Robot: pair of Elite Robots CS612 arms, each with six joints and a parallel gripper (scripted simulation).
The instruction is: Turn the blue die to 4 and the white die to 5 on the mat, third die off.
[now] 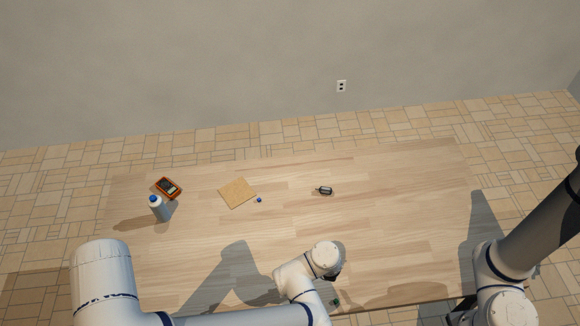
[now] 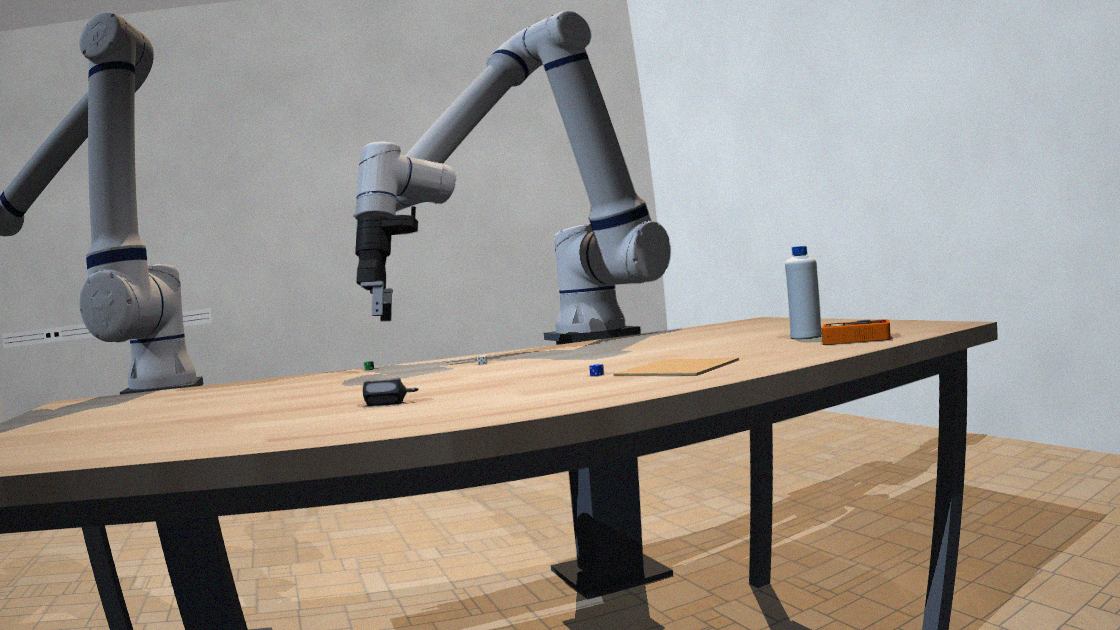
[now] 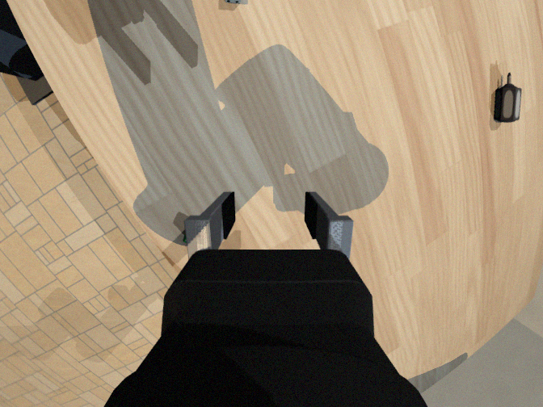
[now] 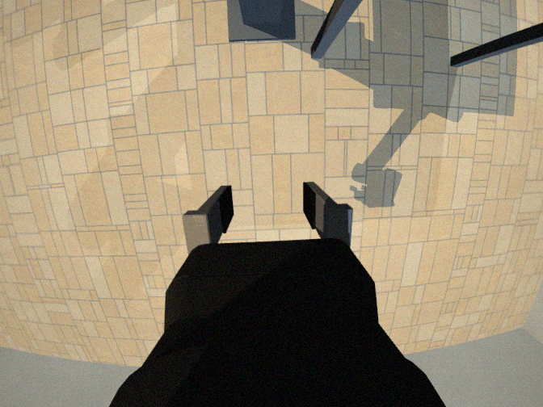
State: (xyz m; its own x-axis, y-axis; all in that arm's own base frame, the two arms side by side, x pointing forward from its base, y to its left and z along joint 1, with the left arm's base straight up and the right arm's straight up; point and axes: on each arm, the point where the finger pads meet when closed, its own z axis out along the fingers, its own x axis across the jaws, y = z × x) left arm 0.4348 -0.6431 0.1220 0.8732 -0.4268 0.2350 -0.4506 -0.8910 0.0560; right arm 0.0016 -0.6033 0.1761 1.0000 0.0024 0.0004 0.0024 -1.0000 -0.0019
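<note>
My left gripper is now 90 mm past the green die, 20 mm to the left of it and 110 mm above it. Also, from my left hand: dark tool (430 mm ahead, 120 mm to the right, 100 mm below); blue die (460 mm ahead, 190 mm to the left, 110 mm below); white die (90 mm ahead, 160 mm to the left, 110 mm below).
</note>
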